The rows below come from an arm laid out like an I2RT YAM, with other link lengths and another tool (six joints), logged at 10 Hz.
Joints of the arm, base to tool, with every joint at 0 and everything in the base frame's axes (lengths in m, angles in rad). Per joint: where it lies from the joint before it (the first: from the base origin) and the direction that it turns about. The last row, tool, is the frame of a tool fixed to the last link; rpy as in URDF.
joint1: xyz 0 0 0.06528 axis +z
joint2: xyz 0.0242 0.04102 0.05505 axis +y
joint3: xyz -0.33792 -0.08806 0 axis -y
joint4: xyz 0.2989 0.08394 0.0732 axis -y
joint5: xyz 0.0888 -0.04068 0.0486 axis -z
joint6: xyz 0.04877 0 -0.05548 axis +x
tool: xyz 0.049 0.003 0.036 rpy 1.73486 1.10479 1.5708
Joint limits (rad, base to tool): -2.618..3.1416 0..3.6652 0..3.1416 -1.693..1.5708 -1.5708..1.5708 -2.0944..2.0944
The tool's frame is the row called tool.
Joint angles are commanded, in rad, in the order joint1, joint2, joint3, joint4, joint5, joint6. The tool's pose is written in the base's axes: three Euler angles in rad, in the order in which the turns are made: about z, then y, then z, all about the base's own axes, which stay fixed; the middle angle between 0 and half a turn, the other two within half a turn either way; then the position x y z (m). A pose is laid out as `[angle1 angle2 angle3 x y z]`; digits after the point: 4 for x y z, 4 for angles.
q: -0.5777 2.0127 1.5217 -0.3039 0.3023 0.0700
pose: [0.0861 2.3474 -1.2208 0.4978 -0.3632 0.2398]
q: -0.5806 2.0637 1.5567 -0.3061 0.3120 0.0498
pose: [0.0426 2.3543 -1.2472 0.5067 -0.3714 0.2246]
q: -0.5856 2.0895 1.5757 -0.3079 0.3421 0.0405
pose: [0.0018 2.3455 -1.2950 0.5081 -0.3791 0.2177]
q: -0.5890 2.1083 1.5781 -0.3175 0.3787 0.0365
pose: [-0.0547 2.3457 -1.3597 0.5053 -0.3837 0.2068]
